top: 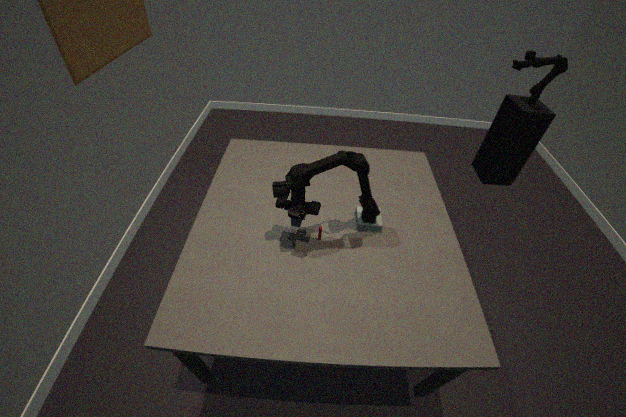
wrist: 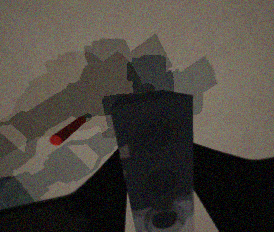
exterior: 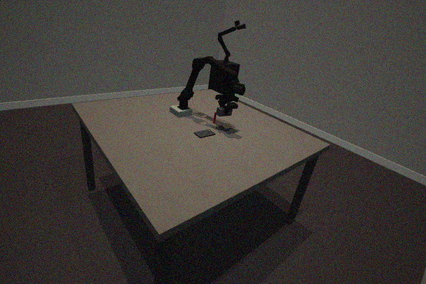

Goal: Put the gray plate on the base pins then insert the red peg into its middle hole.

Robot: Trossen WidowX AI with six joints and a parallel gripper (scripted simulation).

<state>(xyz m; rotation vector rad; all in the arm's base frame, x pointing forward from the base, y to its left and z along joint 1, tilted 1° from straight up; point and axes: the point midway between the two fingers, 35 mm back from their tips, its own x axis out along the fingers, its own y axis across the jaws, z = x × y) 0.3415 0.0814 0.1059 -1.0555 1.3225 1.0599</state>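
Now: gripper tip 10 cm past the red peg, 3 cm to the right of it and 8 cm above it. Also, from my gripper tip: gray plate 3 cm above.
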